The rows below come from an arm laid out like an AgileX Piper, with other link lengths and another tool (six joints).
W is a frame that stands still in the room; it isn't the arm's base.
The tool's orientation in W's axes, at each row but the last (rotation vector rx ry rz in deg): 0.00, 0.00, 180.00; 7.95, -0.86, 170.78; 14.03, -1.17, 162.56; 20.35, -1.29, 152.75; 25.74, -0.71, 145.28; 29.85, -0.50, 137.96; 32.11, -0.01, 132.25; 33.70, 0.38, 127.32; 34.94, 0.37, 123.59; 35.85, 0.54, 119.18; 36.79, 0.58, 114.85; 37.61, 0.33, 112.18; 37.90, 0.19, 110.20
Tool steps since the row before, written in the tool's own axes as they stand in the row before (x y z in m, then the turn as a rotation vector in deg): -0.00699, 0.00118, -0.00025, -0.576, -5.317, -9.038; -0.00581, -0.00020, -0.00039, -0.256, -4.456, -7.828; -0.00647, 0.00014, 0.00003, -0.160, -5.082, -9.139; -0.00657, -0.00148, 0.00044, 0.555, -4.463, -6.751; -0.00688, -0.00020, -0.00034, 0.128, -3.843, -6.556; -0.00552, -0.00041, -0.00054, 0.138, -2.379, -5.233; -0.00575, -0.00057, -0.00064, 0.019, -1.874, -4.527; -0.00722, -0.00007, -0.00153, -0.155, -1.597, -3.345; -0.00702, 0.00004, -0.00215, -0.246, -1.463, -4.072; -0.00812, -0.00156, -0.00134, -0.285, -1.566, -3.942; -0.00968, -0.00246, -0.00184, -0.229, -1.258, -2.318; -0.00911, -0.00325, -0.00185, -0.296, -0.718, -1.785; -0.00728, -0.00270, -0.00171, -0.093, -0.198, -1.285
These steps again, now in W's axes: 0.00699, -0.00118, -0.00025, 0.576, 5.317, -9.038; 0.00571, -0.00070, -0.00093, 0.236, 4.496, -7.806; 0.00606, -0.00199, -0.00107, 0.110, 5.173, -9.088; 0.00644, -0.00153, -0.00129, -0.193, 4.749, -6.573; 0.00542, -0.00342, -0.00253, -0.124, 3.981, -6.473; 0.00391, -0.00298, -0.00259, -0.547, 2.664, -5.066; 0.00372, -0.00336, -0.00294, -0.534, 2.104, -4.392; 0.00343, -0.00489, -0.00434, -0.148, 1.574, -3.356; 0.00257, -0.00488, -0.00485, -0.514, 1.573, -4.005; 0.00418, -0.00524, -0.00502, -0.359, 1.571, -3.934; 0.00476, -0.00623, -0.00645, 0.087, 1.045, -2.431; 0.00485, -0.00556, -0.00652, -0.103, 0.586, -1.854; 0.00366, -0.00446, -0.00547, -0.379, 0.381, -1.188
